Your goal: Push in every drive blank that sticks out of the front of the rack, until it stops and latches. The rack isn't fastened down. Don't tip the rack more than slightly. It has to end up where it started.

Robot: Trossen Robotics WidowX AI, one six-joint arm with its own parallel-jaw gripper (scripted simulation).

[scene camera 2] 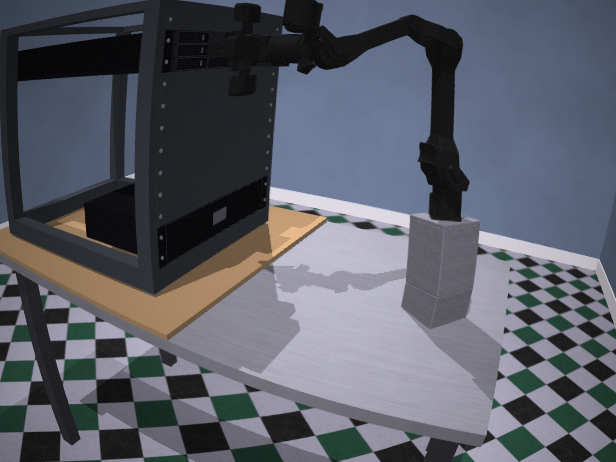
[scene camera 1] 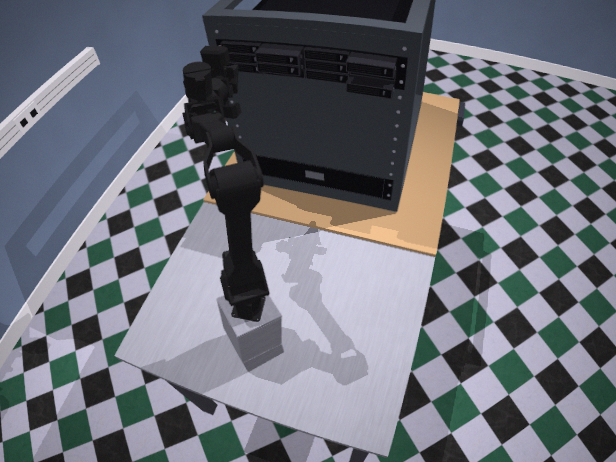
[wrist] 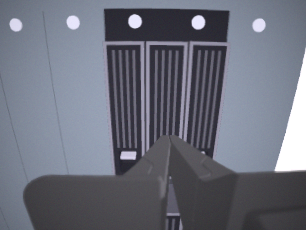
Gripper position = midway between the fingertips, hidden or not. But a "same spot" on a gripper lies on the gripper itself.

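Labels:
Rack visible in scene camera 1 (309,136), scene camera 2, the wrist view. Same spot on the rack: (wrist: 61,128) and (scene camera 2: 188,90). My gripper visible in scene camera 1 (236,65), scene camera 2, the wrist view. Same spot on my gripper: (wrist: 201,186) and (scene camera 2: 224,46).

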